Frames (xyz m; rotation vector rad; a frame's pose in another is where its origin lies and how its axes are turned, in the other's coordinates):
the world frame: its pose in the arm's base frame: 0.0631 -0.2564 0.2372 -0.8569 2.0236 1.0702
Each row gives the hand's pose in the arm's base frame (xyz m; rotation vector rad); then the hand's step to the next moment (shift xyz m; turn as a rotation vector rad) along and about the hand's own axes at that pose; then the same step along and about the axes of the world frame.
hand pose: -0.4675 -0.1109 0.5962 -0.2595 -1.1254 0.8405
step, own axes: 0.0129 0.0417 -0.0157 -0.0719 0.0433 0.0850
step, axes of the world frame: 0.0101 0.0115 0.0438 0.0975 0.0511 -0.0464
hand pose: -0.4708 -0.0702 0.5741 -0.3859 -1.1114 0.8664
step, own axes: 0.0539 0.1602 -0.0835 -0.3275 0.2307 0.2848
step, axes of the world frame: 0.0416 0.0085 0.1837 0.4456 0.1594 -0.1326
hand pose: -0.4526 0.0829 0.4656 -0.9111 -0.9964 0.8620
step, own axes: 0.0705 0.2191 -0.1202 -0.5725 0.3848 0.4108
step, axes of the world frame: 0.0892 -0.1116 0.2168 0.7437 0.1970 -0.2296
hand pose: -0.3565 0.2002 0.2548 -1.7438 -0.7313 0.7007
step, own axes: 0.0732 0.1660 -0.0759 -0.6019 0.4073 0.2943
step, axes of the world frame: 0.0556 -0.1751 0.0700 0.7172 0.1008 -0.3004
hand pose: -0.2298 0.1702 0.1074 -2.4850 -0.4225 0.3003
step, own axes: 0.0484 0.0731 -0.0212 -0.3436 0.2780 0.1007
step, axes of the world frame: -0.0002 -0.0894 -0.0118 0.3871 0.0129 -0.2356
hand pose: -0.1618 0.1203 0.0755 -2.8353 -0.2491 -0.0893
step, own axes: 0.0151 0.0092 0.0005 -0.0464 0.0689 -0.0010
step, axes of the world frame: -0.0062 -0.0166 -0.0002 0.0532 -0.0152 -0.0619
